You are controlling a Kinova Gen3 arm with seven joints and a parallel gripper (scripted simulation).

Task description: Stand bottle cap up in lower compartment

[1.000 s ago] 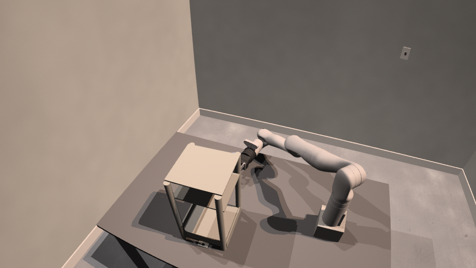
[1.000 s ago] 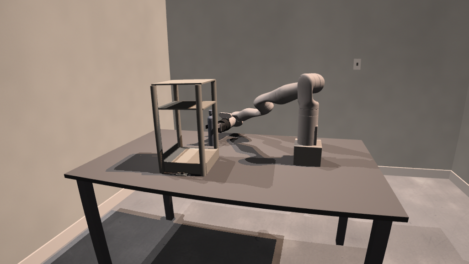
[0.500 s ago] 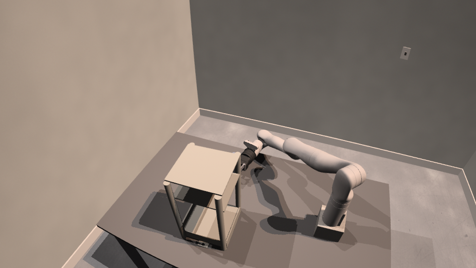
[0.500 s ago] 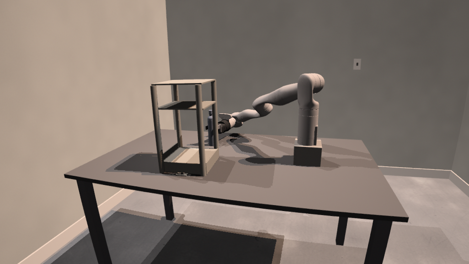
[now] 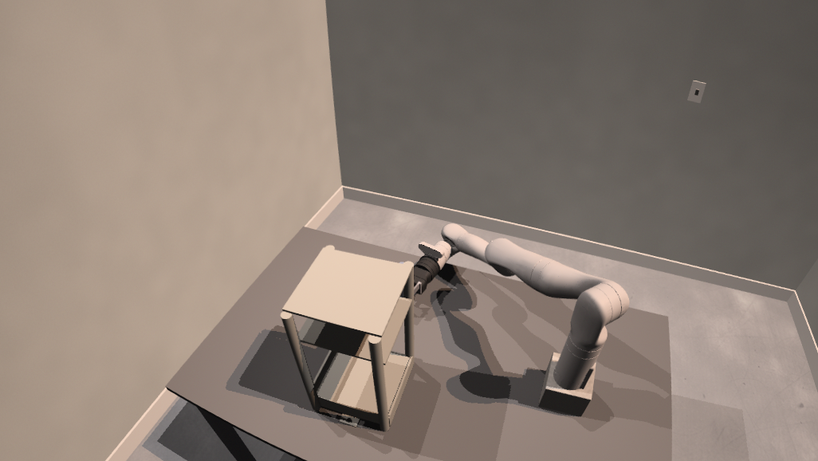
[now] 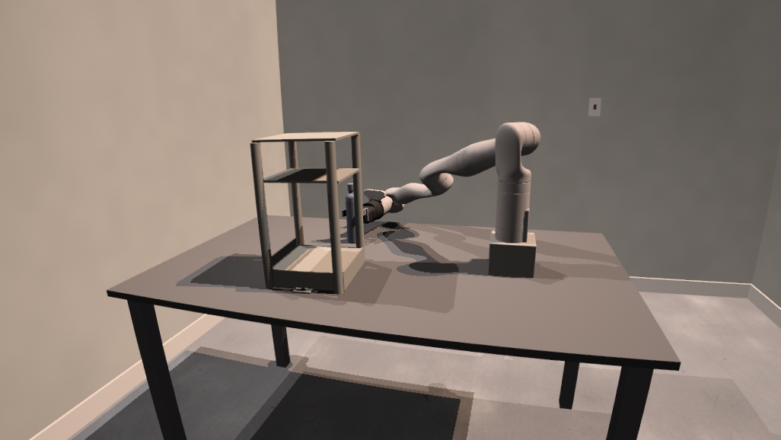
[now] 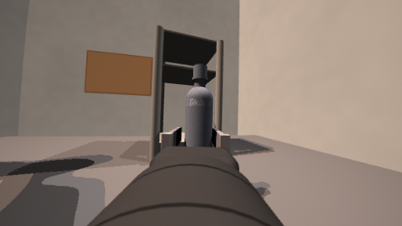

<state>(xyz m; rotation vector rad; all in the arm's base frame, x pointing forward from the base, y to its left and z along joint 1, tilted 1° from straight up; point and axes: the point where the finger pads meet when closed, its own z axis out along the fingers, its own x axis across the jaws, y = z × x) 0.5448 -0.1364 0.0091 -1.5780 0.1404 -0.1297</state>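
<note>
My gripper is now 30 cm to the right of the shelving unit and 10 cm below it.
</note>
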